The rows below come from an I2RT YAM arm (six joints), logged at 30 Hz.
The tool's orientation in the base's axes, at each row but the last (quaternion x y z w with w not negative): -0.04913 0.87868 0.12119 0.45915; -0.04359 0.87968 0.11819 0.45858; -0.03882 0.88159 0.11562 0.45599; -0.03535 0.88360 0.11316 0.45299; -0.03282 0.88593 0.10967 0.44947; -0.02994 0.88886 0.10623 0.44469
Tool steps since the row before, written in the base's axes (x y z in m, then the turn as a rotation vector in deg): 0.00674 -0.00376 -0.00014 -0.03 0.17 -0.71; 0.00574 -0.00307 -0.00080 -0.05 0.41 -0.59; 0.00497 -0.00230 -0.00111 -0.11 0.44 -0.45; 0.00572 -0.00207 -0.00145 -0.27 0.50 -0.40; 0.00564 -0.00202 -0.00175 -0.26 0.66 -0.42; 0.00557 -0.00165 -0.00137 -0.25 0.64 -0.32
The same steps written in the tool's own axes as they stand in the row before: -0.00384 -0.00499 0.00446 0.60 0.05 0.41; -0.00275 -0.00417 0.00425 0.52 0.31 0.39; -0.00207 -0.00328 0.00402 0.45 0.37 0.27; -0.00227 -0.00320 0.00487 0.50 0.46 0.13; -0.00202 -0.00314 0.00500 0.52 0.61 0.18; -0.00233 -0.00265 0.00481 0.43 0.61 0.13
